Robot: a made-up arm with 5 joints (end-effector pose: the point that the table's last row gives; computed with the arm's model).
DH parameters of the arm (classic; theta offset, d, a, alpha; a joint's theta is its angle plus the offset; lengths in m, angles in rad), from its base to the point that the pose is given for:
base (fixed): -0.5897 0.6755 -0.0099 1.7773
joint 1: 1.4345 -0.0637 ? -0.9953
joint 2: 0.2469 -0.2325 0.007 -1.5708
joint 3: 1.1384 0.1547 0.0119 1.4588
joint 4: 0 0.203 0.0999 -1.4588
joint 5: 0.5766 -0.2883 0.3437 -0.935
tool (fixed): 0.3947 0.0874 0 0
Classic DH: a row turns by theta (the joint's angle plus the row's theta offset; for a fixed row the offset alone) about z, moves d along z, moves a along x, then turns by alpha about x.
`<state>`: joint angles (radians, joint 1 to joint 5).
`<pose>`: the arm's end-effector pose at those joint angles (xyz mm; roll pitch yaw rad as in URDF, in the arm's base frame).
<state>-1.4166 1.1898 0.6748 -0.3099 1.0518</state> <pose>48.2 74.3 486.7 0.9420 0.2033 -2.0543</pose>
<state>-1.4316 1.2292 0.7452 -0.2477 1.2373</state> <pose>40.7 75.2 550.4 0.8257 -0.0339 -2.0296</pose>
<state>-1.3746 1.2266 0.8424 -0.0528 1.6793</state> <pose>93.6 112.5 678.0 0.5300 -0.5312 -1.9181</pose>
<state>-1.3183 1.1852 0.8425 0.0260 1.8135</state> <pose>127.8 124.8 703.1 0.4169 -0.6423 -1.8693</pose>
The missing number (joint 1, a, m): -0.0315
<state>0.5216 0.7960 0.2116 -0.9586 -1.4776</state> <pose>2.6 332.5 1112.6 0.1180 -1.0808 2.6467</pose>
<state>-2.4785 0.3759 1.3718 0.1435 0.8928</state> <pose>-199.5 184.7 693.0 -1.2742 -0.1730 -1.9106</pose>
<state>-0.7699 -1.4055 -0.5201 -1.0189 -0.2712</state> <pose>7.4 113.4 297.8 1.7480 1.1754 1.9532</pose>
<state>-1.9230 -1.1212 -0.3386 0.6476 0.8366</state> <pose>59.5 432.7 383.5 -0.0858 -0.0544 1.8768</pose>
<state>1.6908 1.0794 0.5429 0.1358 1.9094</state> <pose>9.3 157.7 733.0 -3.1321 0.7284 -2.6537</pose>
